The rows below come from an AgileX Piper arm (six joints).
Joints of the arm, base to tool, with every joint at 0 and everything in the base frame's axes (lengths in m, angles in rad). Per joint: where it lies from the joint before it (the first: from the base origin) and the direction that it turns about. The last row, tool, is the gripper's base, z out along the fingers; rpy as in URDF.
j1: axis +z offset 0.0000 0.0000 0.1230
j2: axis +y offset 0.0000 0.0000 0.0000
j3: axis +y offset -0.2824 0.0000 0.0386
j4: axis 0.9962 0 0.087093 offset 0.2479 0.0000 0.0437
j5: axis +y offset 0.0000 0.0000 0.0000
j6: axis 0.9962 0 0.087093 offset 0.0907 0.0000 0.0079
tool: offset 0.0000 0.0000 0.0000 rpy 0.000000 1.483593 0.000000
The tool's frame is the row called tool.
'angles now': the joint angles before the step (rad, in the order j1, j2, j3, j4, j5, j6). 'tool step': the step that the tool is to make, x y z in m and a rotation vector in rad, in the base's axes. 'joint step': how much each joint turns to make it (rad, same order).
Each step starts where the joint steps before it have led.
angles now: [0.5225 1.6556 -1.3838 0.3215 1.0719 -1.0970]
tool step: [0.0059 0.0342 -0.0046 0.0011 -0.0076 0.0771]
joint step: [0.0734 0.0885 -0.0960 -0.0022 0.0014 -0.0031]
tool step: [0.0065 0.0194 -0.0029 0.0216 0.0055 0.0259]
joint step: [0.0281 0.0606 -0.0689 0.0216 0.0009 -0.0014]
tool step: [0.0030 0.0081 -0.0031 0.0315 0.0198 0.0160]
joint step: [0.0037 0.0285 -0.0238 0.0452 -0.0001 -0.0225]
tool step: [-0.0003 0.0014 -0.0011 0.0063 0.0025 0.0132]
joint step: [0.0011 0.0036 0.0003 0.0120 -0.0001 -0.0161]
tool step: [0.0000 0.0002 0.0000 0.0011 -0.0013 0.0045]
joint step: [0.0000 0.0005 -0.0005 0.0019 0.0001 -0.0054]
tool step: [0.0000 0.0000 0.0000 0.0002 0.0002 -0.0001]
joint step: [-0.0001 0.0000 0.0000 0.0003 0.0000 0.0000]
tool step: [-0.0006 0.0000 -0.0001 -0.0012 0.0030 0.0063]
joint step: [0.0003 -0.0001 0.0003 0.0021 0.0051 -0.0050]
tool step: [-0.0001 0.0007 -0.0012 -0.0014 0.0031 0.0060]
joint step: [0.0011 0.0033 -0.0002 0.0022 0.0022 -0.0050]
